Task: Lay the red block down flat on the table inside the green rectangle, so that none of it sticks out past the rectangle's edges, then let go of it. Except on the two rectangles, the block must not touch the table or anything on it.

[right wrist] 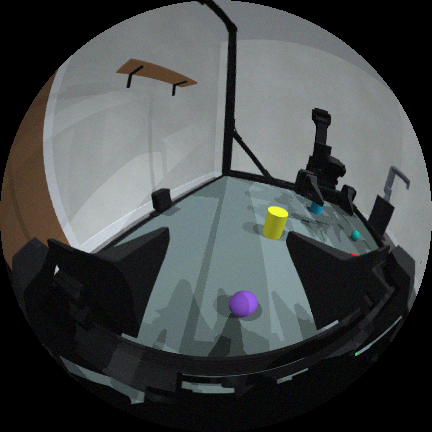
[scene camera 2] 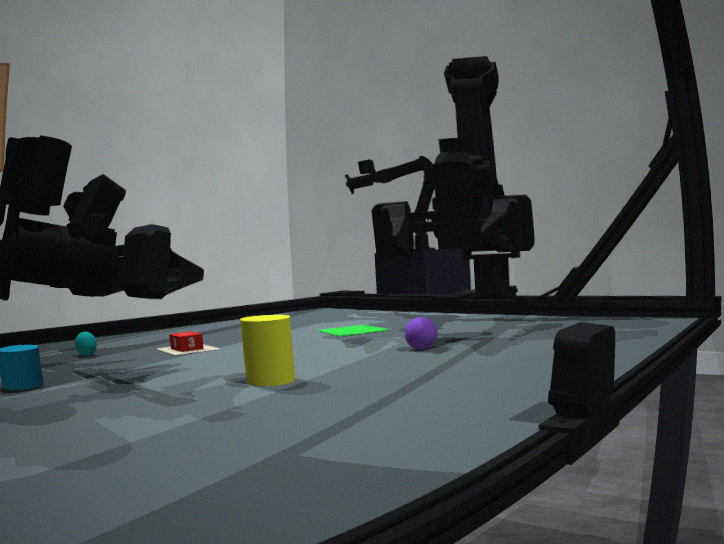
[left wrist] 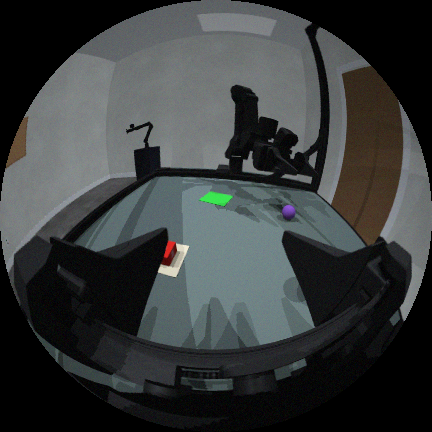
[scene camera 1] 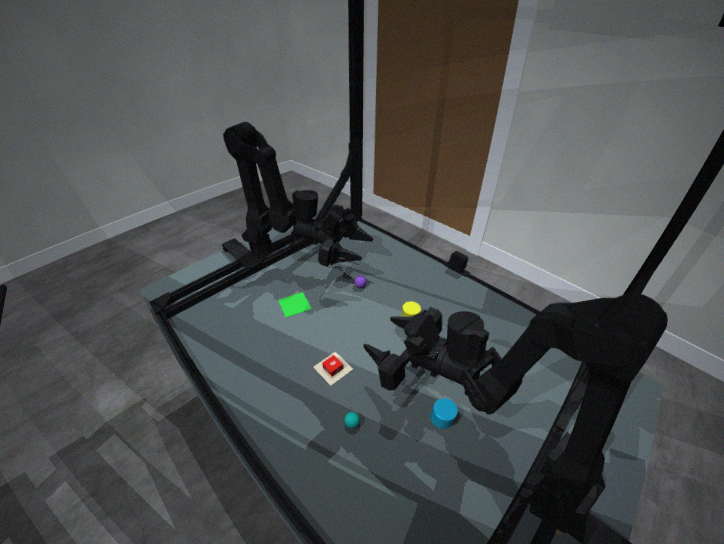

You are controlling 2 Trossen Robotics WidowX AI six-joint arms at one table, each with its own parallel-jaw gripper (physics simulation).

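Where they show: left gripper, fingertip midpoint: (right wrist: 338,209) (scene camera 2: 178,275) (left wrist: 227,235) (scene camera 1: 377,331); right gripper, fingertip midpoint: (right wrist: 230,235) (scene camera 2: 438,238) (left wrist: 308,174) (scene camera 1: 367,248); left arm's base, link origin: (scene camera 1: 552,504); right arm's base, link origin: (scene camera 2: 492,296) (left wrist: 234,171) (scene camera 1: 261,251).
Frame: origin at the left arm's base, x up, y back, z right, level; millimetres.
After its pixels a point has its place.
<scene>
The red block (scene camera 1: 332,365) @(x 0, y -477, z -1 mm) (scene camera 2: 186,341) @(x -7, y -471, z 17 mm) (left wrist: 170,252) @(x -3, y -474, z 18 mm) lies flat on the cream rectangle (scene camera 1: 331,380) @(x -18, y -462, z -23 mm) (left wrist: 170,272) @(x -18, y -450, z 20 mm). In the left wrist view a finger hides its left part. The green rectangle (scene camera 1: 294,304) @(x -18, y -693, z 88 mm) (scene camera 2: 354,330) @(x -18, y -690, z 94 mm) (left wrist: 216,198) @(x -18, y -687, z 89 mm) lies bare, farther back and left of the block in scene camera 1. My left gripper (scene camera 1: 380,333) @(x 74, y -422, z 83 mm) (left wrist: 227,235) @(x 74, y -422, z 83 mm) is open and empty, above the table and to the right of the block in scene camera 1. My right gripper (scene camera 1: 365,248) @(x 95, y -599, z 284 mm) (right wrist: 230,235) @(x 95, y -599, z 284 mm) is open and empty, above the table's far side, beyond the purple ball.
A purple ball (scene camera 1: 360,281) @(x 9, y -593, z 246 mm) (scene camera 2: 420,334) @(x -1, y -585, z 265 mm) (left wrist: 288,212) @(x 3, y -586, z 247 mm) (right wrist: 243,303) @(x 13, y -607, z 257 mm) lies right of the green rectangle. A yellow cylinder (scene camera 1: 411,309) @(x 36, y -415, z 215 mm) (scene camera 2: 268,350) @(x 11, y -403, z 236 mm) (right wrist: 275,223) @(x 19, y -439, z 222 mm) stands behind my left gripper in scene camera 1. A teal ball (scene camera 1: 351,419) @(x 10, y -365, z -75 mm) and a blue cylinder (scene camera 1: 444,412) @(x 17, y -231, z 37 mm) are nearer that camera.
</scene>
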